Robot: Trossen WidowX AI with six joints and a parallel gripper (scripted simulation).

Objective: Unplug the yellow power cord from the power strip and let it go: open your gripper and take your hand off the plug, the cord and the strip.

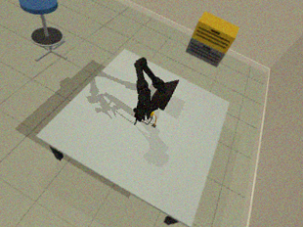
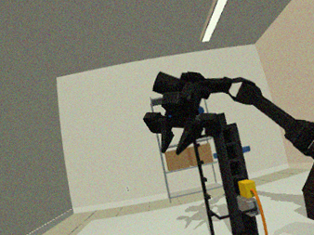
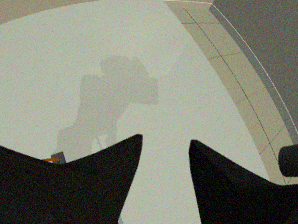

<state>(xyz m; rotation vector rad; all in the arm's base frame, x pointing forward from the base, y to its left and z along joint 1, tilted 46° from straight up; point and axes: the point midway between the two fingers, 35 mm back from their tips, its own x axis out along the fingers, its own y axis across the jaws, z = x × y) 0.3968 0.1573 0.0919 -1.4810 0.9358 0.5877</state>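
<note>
Right now my gripper tip is 160 mm past the yellow plug, 40 mm to the left of it and 110 mm above it.
</note>
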